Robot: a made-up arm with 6 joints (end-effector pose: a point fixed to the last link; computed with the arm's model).
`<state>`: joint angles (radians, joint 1 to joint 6).
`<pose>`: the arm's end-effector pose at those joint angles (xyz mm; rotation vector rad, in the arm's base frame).
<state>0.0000 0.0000 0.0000 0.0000 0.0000 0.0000</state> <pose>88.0 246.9 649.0 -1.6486 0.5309 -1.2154</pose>
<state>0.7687 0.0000 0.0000 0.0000 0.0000 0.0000</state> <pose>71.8 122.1 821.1 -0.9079 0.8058 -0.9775</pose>
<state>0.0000 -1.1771 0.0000 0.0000 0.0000 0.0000</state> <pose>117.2 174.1 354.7 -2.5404 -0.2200 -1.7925</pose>
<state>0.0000 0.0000 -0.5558 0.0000 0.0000 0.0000</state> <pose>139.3 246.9 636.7 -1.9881 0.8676 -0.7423</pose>
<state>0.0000 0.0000 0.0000 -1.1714 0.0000 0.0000</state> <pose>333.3 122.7 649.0 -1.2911 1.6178 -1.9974</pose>
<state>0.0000 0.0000 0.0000 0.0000 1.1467 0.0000</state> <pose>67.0 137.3 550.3 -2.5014 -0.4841 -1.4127</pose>
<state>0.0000 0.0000 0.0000 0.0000 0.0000 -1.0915</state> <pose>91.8 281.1 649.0 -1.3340 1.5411 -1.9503</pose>
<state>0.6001 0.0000 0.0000 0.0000 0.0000 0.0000</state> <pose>77.9 160.0 792.5 -1.0705 0.7559 -1.0360</pose>
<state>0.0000 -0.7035 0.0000 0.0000 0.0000 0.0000</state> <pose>105.0 246.0 460.7 -2.1982 0.1347 -1.5762</pose>
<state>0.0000 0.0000 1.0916 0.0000 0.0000 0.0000</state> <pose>5.0 246.9 593.8 -0.7641 -0.1617 -1.8603</pose>
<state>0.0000 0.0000 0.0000 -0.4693 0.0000 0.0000</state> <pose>202.9 233.3 649.0 -1.5706 0.9547 -1.5484</pose>
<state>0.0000 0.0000 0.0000 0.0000 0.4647 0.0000</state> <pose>76.0 217.4 594.4 -2.0213 0.1676 -1.3285</pose>
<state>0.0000 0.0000 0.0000 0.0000 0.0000 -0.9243</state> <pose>88.8 276.4 649.0 -1.4141 1.3814 -1.8480</pose>
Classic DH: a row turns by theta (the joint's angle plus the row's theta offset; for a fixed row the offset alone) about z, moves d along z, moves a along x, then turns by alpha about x. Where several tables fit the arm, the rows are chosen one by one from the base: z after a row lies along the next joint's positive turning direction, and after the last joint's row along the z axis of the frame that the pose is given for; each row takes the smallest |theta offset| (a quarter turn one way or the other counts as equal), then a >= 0, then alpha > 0; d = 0 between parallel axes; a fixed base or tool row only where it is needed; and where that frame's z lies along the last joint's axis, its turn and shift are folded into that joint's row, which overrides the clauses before.
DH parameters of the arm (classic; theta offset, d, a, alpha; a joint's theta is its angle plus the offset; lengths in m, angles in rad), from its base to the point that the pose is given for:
base (fixed): 1.3784 0.5816 -0.0166 1.6172
joint 1: -1.032 0.0616 0.0303 -0.2657
joint 2: -0.537 0.0329 0.0027 1.6065
joint 3: 1.4808 -0.0113 0.025 -1.5708
joint 4: -1.5594 0.125 -0.1143 1.3492
joint 5: 0 -0.0041 -0.1467 -1.3492
joint 6: 0.4525 -0.0287 -0.0009 -1.5883
tool (fixed): -0.4838 -0.0331 0 0

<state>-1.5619 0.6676 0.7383 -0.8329 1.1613 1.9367</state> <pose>188.8 63.6 497.9 3.0308 0.3416 -0.5180</pose>
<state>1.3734 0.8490 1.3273 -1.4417 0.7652 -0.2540</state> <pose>105.2 -228.1 553.9 0.4184 2.5503 0.3426</pose>
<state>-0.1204 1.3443 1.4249 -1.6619 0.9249 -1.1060</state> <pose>166.4 -187.4 665.8 -0.0119 -2.6948 0.1637</pose>
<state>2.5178 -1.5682 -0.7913 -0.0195 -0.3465 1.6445</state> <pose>274.3 -12.0 822.1 -0.0925 0.0298 -0.1549</pose>
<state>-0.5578 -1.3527 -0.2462 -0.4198 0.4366 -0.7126</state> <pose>180.4 -95.2 308.4 0.8685 0.7149 1.6875</pose>
